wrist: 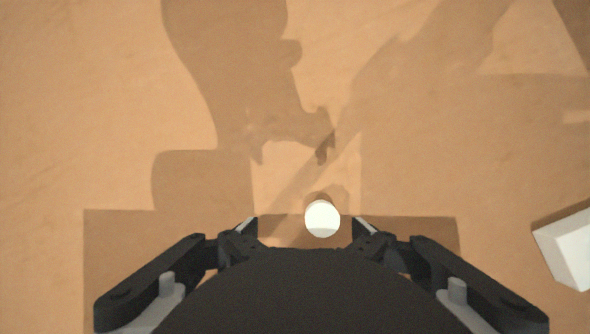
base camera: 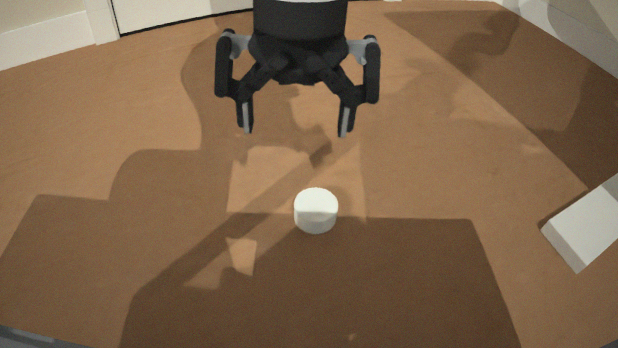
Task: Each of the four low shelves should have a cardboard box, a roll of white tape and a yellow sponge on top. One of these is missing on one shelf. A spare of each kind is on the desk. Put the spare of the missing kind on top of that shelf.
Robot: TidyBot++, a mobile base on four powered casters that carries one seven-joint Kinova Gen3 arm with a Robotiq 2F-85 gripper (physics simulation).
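Places are measured from the arm's base along level axes (x right, y ahead, z up), in millimetres.
Pixels of known places: gripper, between the fingertips: (wrist: 304, 227) (base camera: 295, 130).
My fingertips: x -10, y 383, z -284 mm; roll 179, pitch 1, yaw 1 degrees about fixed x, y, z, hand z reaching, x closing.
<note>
Behind a point stands the place of what it marks.
A short white cylinder, which looks like the roll of white tape (base camera: 316, 212) {x 17, y 349, z -373 mm} (wrist: 322, 218) {x 16, y 364, z -373 mm}, stands upright on the brown floor. My gripper (base camera: 295, 133) {x -10, y 383, z -284 mm} (wrist: 304, 227) {x -10, y 383, z -284 mm} is open and empty, pointing down above the floor. In the base camera view the roll shows below the fingertips, a little right of their middle. In the wrist view it shows between the two fingertips, nearer the right one, and apart from both. No cardboard box, yellow sponge or desk shows in either view.
A white block-shaped thing (base camera: 582, 227) (wrist: 567, 250) lies on the floor at the right, cut off by the edge of both views; whether it is a low shelf I cannot tell. A white door (base camera: 175, 12) {x -346, y 934, z -362 mm} and white baseboards are at the back. Shadows cross the floor (base camera: 75, 130) {x -399, y 506, z -397 mm}.
</note>
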